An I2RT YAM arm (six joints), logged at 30 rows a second.
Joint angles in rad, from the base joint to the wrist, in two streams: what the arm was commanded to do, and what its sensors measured. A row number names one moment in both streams.
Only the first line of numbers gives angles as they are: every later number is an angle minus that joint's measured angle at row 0.
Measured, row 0: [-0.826, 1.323, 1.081, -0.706, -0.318, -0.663]
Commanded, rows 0 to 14: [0.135, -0.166, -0.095, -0.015, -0.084, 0.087]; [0.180, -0.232, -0.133, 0.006, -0.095, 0.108]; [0.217, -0.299, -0.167, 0.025, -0.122, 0.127]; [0.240, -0.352, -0.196, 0.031, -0.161, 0.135]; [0.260, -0.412, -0.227, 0.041, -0.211, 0.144]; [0.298, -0.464, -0.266, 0.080, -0.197, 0.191]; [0.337, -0.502, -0.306, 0.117, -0.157, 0.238]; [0.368, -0.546, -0.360, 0.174, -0.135, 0.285]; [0.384, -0.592, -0.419, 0.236, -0.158, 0.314]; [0.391, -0.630, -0.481, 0.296, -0.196, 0.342]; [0.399, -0.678, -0.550, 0.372, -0.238, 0.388]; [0.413, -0.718, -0.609, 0.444, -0.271, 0.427]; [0.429, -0.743, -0.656, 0.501, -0.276, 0.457]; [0.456, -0.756, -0.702, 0.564, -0.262, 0.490]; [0.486, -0.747, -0.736, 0.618, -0.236, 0.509]
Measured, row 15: [0.438, -0.739, -0.662, 0.379, -0.200, 0.371]
